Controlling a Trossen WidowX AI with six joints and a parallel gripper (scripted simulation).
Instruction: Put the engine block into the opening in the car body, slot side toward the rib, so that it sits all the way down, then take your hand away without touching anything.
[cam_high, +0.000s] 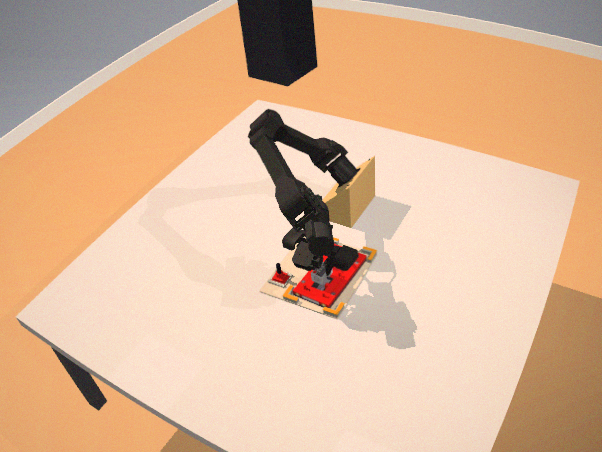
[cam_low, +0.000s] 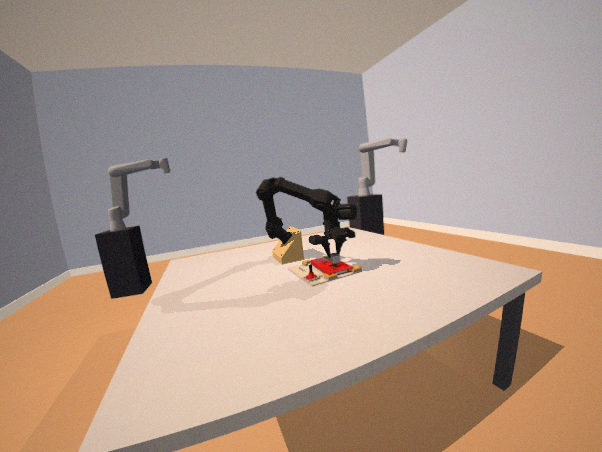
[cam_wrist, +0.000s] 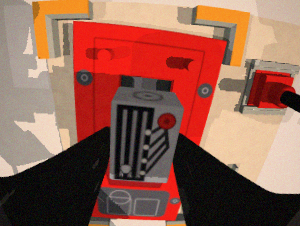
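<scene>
The engine block is 10 mm below my gripper tip.
</scene>
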